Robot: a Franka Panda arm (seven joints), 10 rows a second.
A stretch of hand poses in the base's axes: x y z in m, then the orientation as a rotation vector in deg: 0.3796, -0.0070, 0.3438, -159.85, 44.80, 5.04; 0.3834, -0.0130, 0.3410, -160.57, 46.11, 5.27; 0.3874, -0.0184, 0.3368, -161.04, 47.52, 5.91; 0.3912, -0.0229, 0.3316, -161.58, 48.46, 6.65; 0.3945, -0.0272, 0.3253, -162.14, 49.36, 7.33; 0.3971, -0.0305, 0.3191, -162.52, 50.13, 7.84; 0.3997, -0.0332, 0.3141, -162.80, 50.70, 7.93; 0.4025, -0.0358, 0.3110, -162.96, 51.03, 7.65; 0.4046, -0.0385, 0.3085, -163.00, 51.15, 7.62; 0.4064, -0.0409, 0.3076, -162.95, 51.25, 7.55; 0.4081, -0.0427, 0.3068, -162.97, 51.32, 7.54; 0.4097, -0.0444, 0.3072, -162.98, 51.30, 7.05
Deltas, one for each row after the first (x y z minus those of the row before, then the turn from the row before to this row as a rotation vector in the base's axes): 0.0038, -0.0060, -0.0028, -0.98, 0.50, -0.67; 0.0040, -0.0054, -0.0042, -0.72, 0.73, -0.75; 0.0038, -0.0045, -0.0052, -0.64, 0.74, -0.42; 0.0033, -0.0043, -0.0063, -0.67, 0.70, -0.39; 0.0026, -0.0033, -0.0062, -0.49, 0.53, -0.36; 0.0026, -0.0027, -0.0050, -0.41, 0.20, -0.28; 0.0028, -0.0026, -0.0031, -0.29, -0.10, -0.18; 0.0021, -0.0027, -0.0025, -0.08, 0.01, -0.07; 0.0018, -0.0024, -0.0009, 0.00, -0.04, -0.08; 0.0017, -0.0018, -0.0008, -0.04, 0.01, -0.04; 0.0016, -0.0017, 0.0004, -0.08, -0.32, -0.01
